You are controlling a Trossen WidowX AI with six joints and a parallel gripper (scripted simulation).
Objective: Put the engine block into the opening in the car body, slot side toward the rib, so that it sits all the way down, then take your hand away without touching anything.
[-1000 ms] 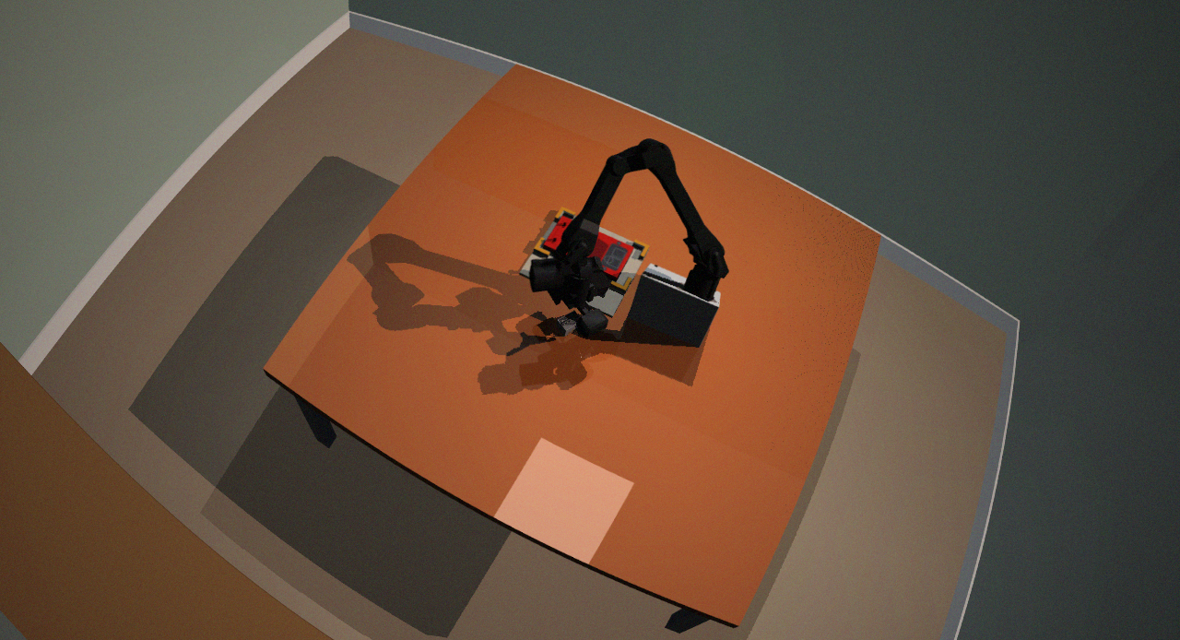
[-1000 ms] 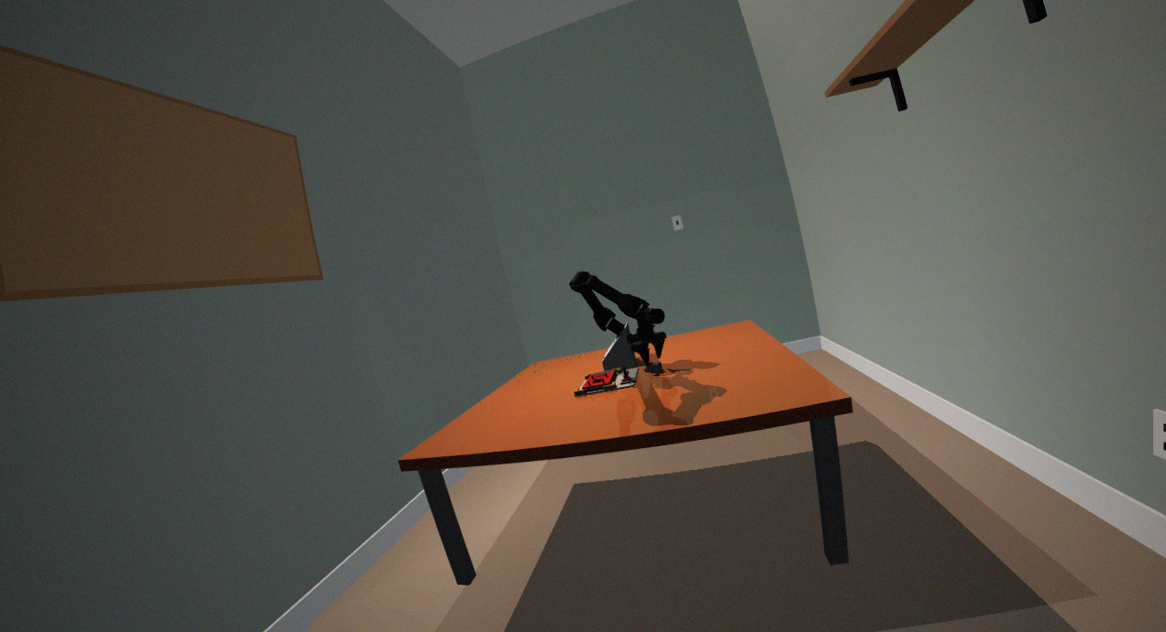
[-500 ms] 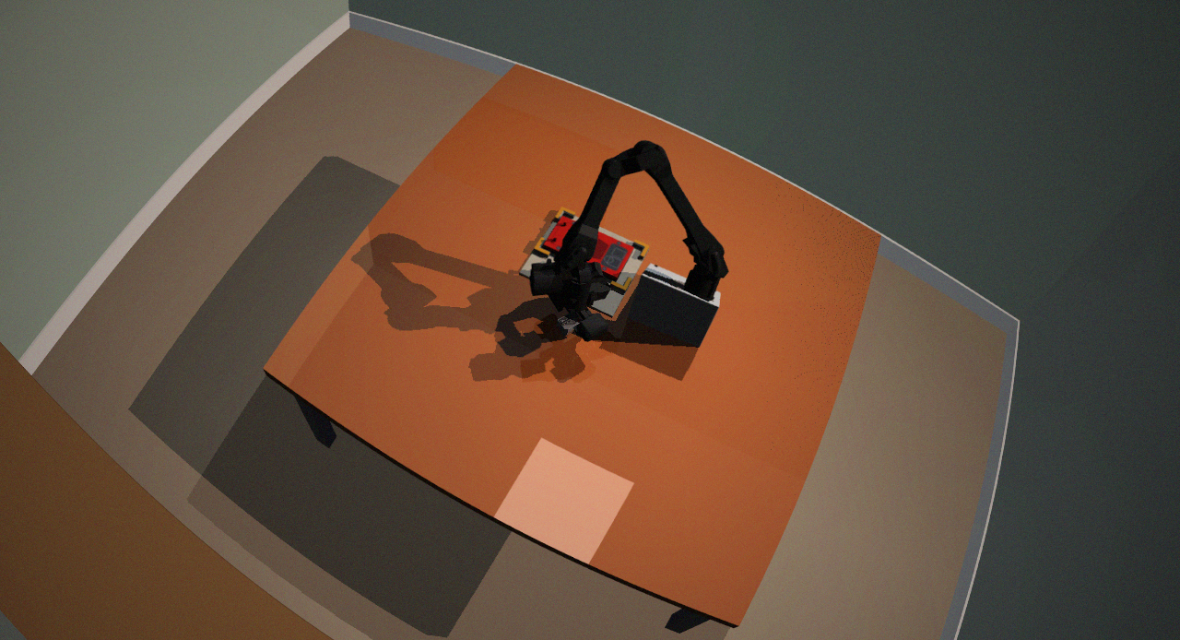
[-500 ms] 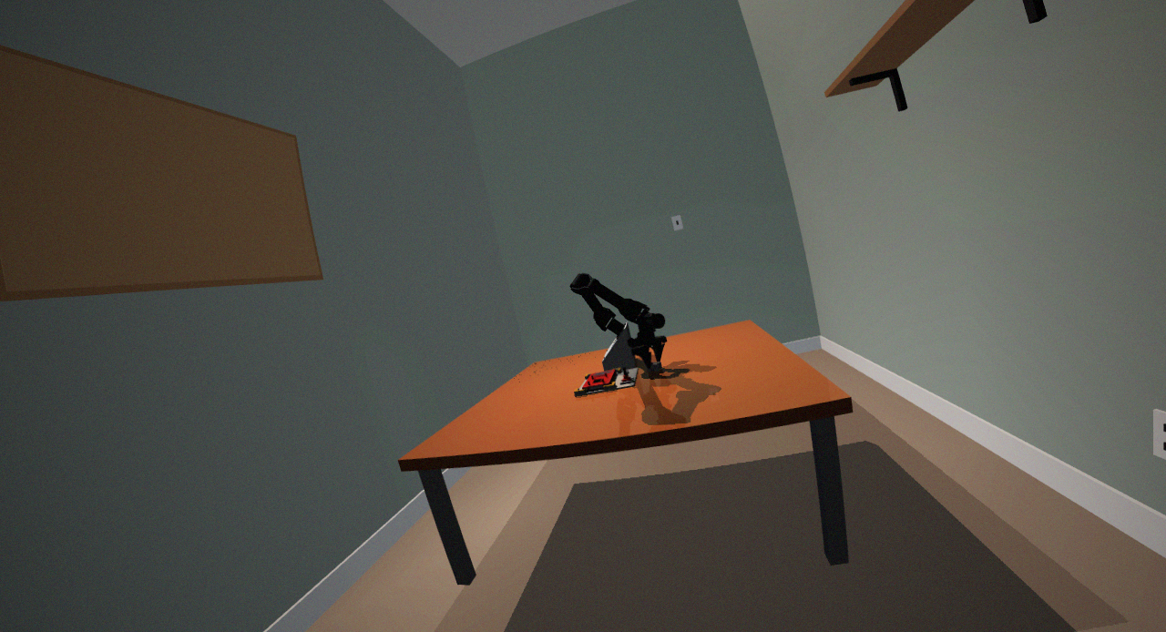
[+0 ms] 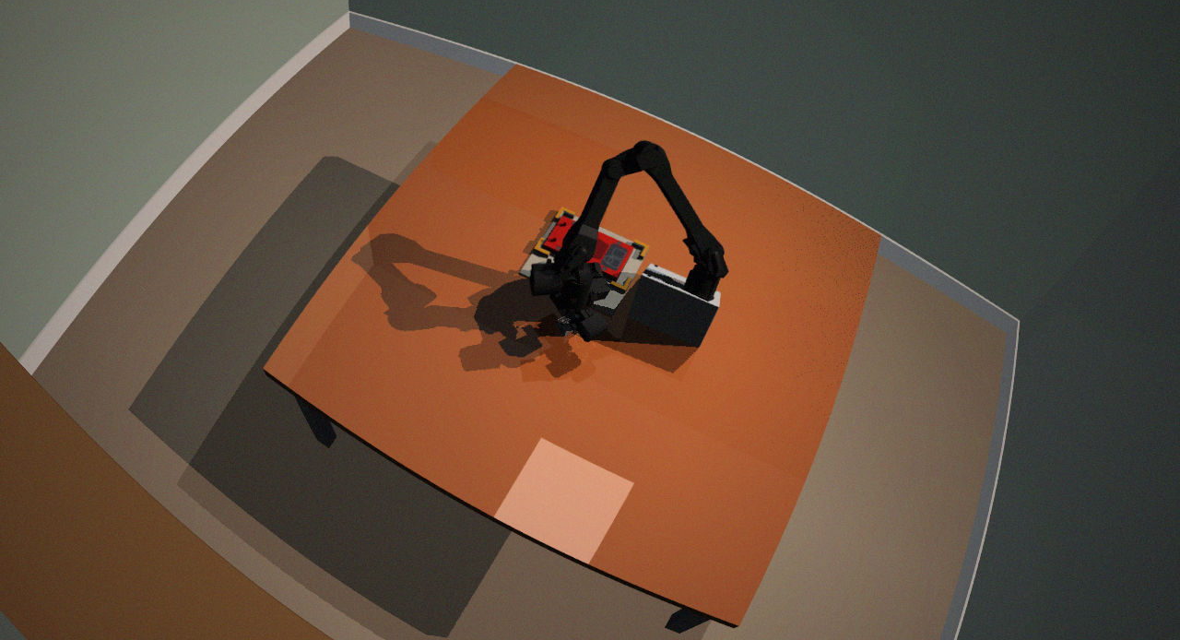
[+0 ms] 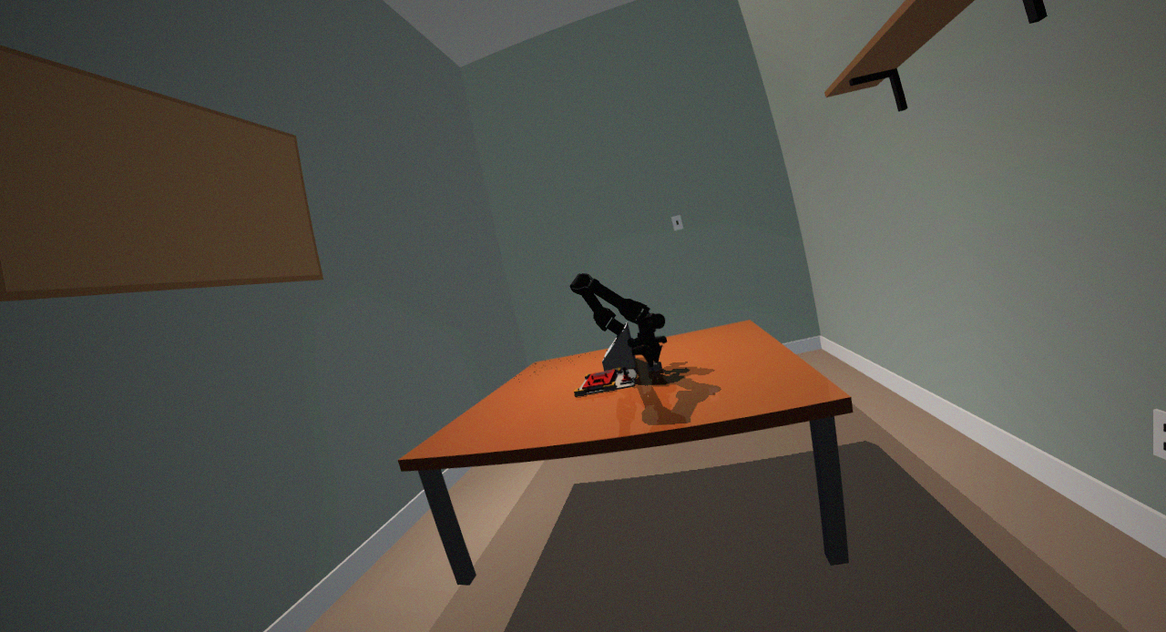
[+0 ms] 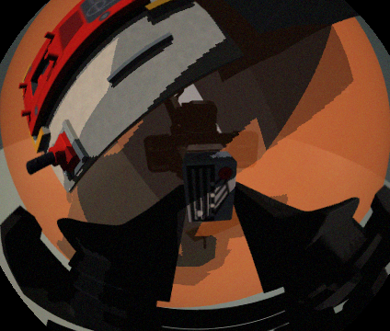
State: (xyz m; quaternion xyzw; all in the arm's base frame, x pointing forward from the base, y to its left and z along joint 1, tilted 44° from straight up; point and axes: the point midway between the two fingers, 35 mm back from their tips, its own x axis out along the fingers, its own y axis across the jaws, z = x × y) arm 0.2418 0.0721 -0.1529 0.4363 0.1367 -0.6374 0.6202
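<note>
My gripper tip is 7 cm short of the grey base plate, 20 cm to the left of it and 1 cm above it. From my gripper tip the other things lie so: grey engine block: 1 cm below.
</note>
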